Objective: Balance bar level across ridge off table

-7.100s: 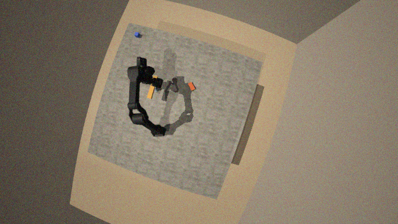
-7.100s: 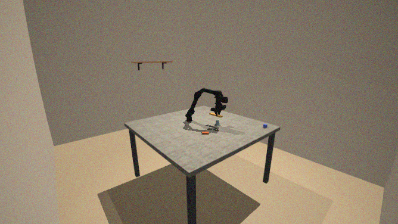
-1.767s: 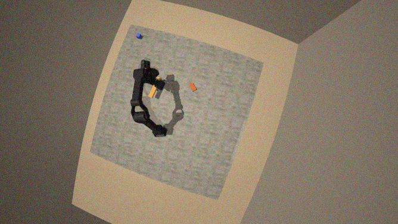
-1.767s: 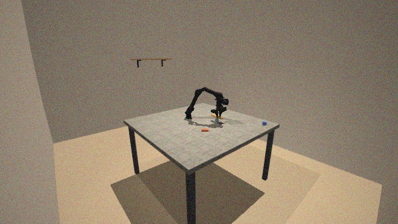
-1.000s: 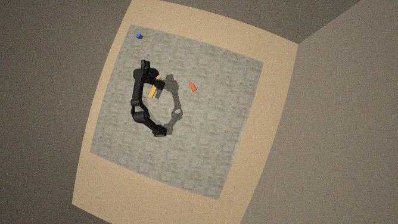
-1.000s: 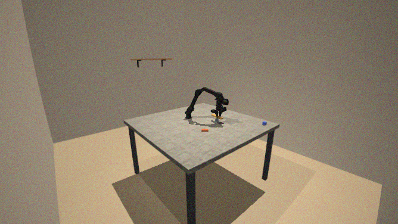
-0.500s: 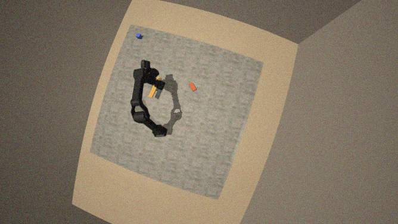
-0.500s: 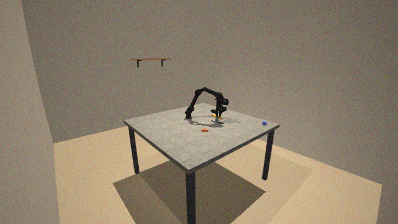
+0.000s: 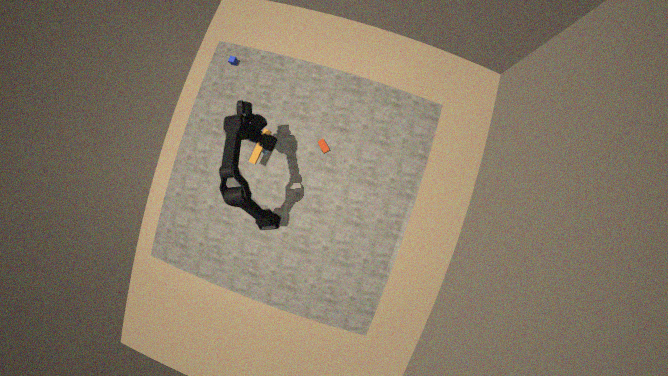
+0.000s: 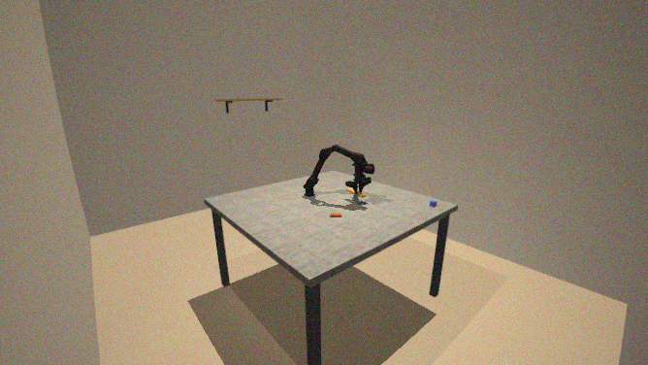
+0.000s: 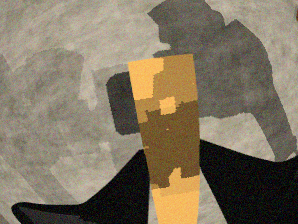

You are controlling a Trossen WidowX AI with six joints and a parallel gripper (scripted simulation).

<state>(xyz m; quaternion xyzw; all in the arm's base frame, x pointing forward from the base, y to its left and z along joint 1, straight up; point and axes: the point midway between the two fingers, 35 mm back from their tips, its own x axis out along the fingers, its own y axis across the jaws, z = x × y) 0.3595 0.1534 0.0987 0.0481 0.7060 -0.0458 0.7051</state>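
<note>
My gripper tip is 30 mm past the yellow-orange bar. From my gripper tip the other things lie so: orange ridge block (70 mm ahead, 280 mm to the right, 60 mm below); then small blue cube (380 mm ahead, 350 mm to the left, 50 mm below).
</note>
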